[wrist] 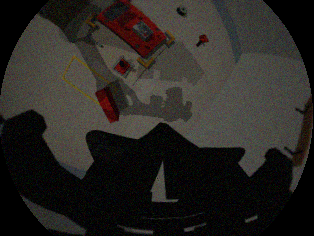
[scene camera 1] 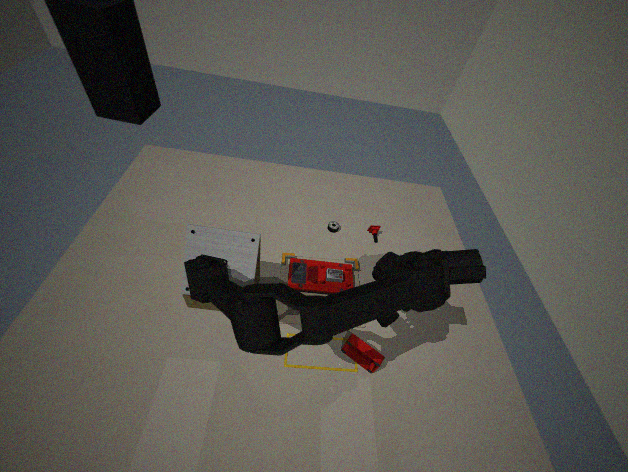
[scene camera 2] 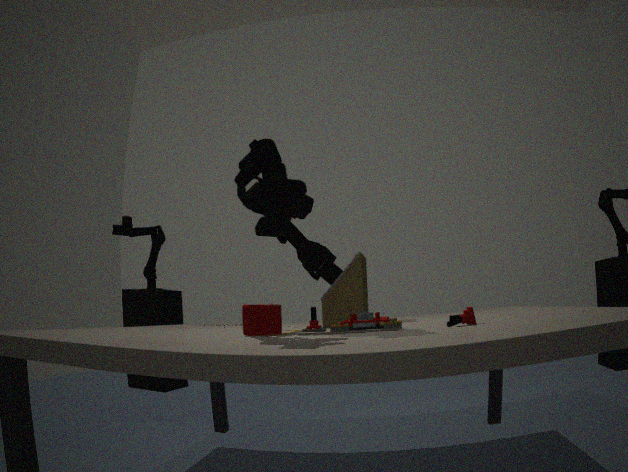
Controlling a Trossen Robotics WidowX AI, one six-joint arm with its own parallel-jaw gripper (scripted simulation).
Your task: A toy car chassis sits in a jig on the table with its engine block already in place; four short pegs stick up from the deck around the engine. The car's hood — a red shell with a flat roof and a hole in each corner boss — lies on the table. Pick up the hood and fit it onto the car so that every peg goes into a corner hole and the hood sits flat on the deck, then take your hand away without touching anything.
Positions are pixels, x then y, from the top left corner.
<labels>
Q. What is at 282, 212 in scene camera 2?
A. My gripper.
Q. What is my gripper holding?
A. Nothing.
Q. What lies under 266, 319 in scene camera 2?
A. A red hood.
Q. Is my gripper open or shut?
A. Shut.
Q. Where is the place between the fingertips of my gripper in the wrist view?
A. At 162, 126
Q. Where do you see a red hood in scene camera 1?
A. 359, 351
</labels>
